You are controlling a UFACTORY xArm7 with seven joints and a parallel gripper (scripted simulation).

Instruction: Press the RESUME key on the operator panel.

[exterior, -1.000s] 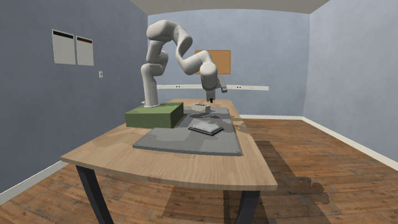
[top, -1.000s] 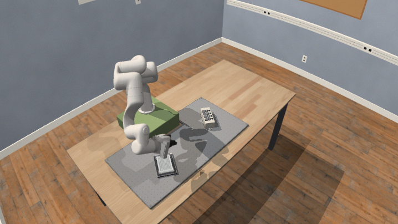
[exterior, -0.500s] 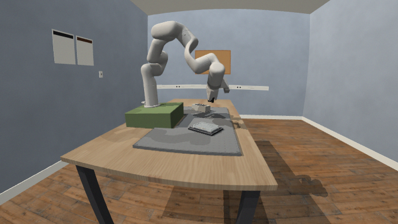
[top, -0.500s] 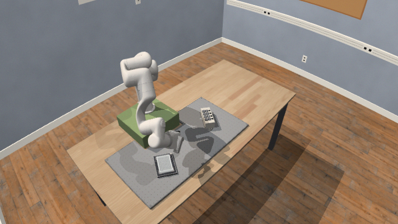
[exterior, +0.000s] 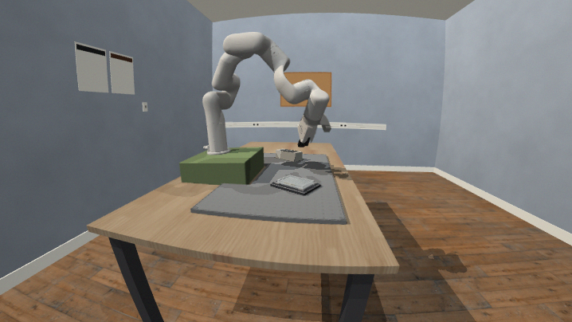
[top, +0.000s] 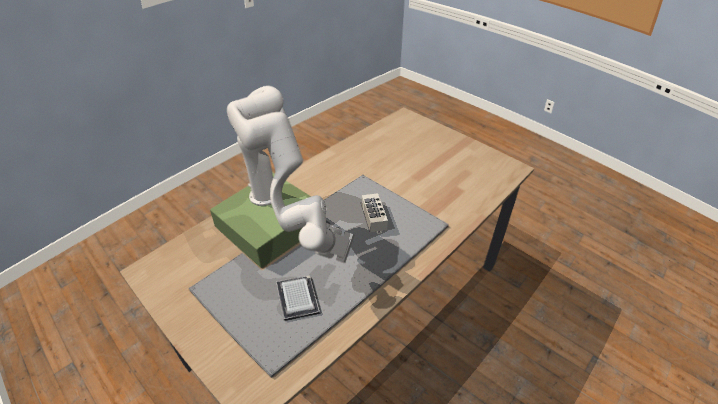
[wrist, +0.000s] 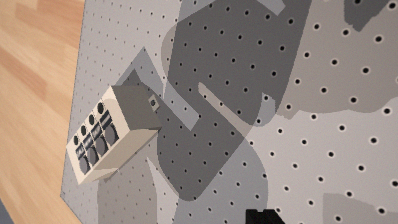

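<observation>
Right now my hand is 90 mm past the operator panel, 300 mm to the right of it and 110 mm above it.
</observation>
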